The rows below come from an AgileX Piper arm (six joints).
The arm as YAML. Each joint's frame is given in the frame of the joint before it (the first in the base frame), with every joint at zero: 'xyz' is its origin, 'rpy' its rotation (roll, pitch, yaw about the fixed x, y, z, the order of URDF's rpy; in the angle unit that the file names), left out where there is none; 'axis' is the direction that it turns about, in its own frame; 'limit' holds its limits. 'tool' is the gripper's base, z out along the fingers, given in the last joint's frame.
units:
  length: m
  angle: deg
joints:
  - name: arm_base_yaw
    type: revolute
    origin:
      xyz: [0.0, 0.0, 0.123]
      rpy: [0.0, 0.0, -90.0]
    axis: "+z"
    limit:
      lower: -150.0
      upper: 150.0
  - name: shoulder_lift
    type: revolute
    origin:
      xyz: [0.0, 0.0, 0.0]
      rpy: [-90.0, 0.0, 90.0]
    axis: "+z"
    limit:
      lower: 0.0
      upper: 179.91
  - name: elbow
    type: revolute
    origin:
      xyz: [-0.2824, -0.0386, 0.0]
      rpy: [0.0, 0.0, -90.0]
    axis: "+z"
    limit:
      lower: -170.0
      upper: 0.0
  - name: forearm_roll
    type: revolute
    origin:
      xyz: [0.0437, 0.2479, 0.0]
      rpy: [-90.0, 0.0, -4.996]
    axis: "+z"
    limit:
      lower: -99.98
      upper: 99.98
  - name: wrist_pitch
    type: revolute
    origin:
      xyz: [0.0, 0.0, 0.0]
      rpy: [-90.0, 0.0, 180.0]
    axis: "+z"
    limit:
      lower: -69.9
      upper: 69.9
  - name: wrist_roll
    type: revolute
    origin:
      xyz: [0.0, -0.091, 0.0]
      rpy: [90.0, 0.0, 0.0]
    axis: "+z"
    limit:
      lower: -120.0
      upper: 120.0
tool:
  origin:
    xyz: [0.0, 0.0, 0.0]
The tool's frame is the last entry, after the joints.
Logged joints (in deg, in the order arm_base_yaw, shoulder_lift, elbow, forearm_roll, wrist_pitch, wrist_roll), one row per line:
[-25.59, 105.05, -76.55, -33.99, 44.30, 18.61]
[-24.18, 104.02, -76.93, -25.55, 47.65, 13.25]
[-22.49, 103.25, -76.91, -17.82, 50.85, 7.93]
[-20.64, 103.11, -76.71, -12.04, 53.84, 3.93]
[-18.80, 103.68, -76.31, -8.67, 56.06, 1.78]
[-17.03, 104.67, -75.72, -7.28, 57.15, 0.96]
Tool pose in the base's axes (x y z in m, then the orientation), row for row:
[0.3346, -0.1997, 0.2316, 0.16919, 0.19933, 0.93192, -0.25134]
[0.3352, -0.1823, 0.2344, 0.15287, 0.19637, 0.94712, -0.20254]
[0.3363, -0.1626, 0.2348, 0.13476, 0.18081, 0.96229, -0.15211]
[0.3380, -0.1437, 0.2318, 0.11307, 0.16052, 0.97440, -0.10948]
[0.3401, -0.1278, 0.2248, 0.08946, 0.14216, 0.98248, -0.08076]
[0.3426, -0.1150, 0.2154, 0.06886, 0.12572, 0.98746, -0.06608]
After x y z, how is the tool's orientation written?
As a quaternion, w x y z.
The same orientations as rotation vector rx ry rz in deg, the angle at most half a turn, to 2 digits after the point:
[32.46, 151.78, -40.93]
[32.27, 155.66, -33.29]
[30.02, 159.76, -25.25]
[26.98, 163.79, -18.40]
[24.23, 167.43, -13.76]
[21.69, 170.35, -11.40]

